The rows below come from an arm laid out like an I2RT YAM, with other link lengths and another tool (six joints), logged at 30 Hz.
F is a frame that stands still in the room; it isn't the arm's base.
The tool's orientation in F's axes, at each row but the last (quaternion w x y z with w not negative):
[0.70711, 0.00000, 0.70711, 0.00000]
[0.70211, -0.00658, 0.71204, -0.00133]
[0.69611, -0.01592, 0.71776, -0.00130]
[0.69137, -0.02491, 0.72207, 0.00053]
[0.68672, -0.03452, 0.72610, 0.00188]
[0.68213, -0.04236, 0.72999, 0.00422]
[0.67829, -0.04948, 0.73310, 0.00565]
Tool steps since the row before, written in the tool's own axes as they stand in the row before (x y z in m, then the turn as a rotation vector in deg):
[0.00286, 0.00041, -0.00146, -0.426, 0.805, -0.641]
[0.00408, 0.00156, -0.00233, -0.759, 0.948, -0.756]
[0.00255, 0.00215, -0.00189, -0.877, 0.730, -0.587]
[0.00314, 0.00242, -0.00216, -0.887, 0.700, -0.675]
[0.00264, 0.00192, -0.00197, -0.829, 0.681, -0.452]
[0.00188, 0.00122, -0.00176, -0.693, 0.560, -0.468]
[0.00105, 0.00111, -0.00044, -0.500, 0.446, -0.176]
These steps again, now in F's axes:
[-0.00146, 0.00041, -0.00286, -0.641, 0.805, 0.426]
[-0.00240, 0.00150, -0.00406, -0.752, 0.951, 0.759]
[-0.00201, 0.00205, -0.00254, -0.575, 0.739, 0.877]
[-0.00238, 0.00223, -0.00312, -0.662, 0.707, 0.892]
[-0.00221, 0.00169, -0.00261, -0.441, 0.696, 0.822]
[-0.00196, 0.00100, -0.00181, -0.458, 0.567, 0.694]
[-0.00061, 0.00100, -0.00108, -0.173, 0.463, 0.485]

